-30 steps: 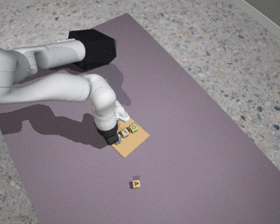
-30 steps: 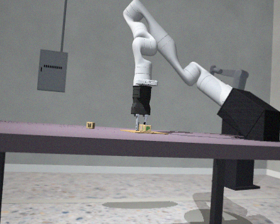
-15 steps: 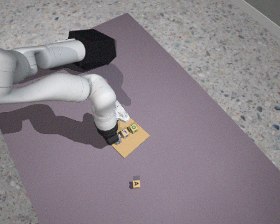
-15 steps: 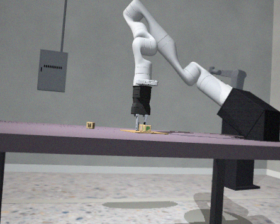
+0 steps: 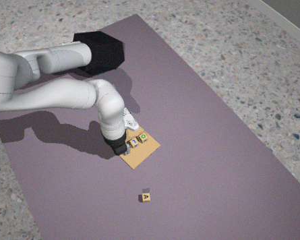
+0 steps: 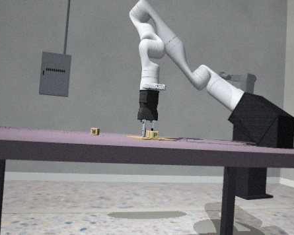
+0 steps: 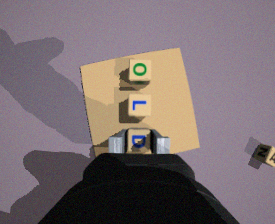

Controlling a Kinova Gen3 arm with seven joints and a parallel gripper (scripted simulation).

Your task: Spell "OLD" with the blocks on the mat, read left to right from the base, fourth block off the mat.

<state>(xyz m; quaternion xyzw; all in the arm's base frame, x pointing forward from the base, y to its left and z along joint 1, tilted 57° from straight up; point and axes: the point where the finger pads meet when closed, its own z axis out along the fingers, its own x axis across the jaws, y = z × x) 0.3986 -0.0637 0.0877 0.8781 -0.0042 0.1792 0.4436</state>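
Now: the D block 10 mm below my hand. Round my hand: L block 40 mm to the left, 10 mm below, 10 mm ahead; then O block 80 mm to the left, 10 mm below, 10 mm ahead; then tan mat 40 mm to the left, 20 mm below, 10 mm ahead.
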